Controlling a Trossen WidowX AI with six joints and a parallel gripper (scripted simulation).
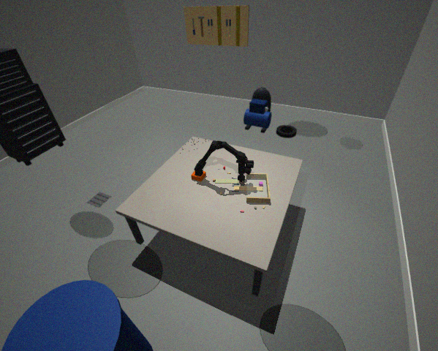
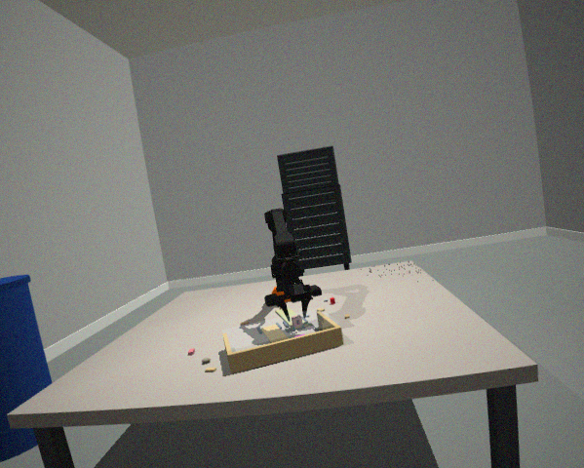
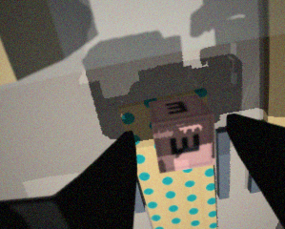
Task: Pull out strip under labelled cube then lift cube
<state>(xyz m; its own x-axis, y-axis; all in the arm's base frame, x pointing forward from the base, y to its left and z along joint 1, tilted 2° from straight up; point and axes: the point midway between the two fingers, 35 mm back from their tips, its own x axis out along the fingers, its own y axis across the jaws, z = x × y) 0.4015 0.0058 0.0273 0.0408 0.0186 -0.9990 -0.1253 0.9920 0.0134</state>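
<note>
Now: gripper tip 10 mm above the pink cube marked e.
</note>
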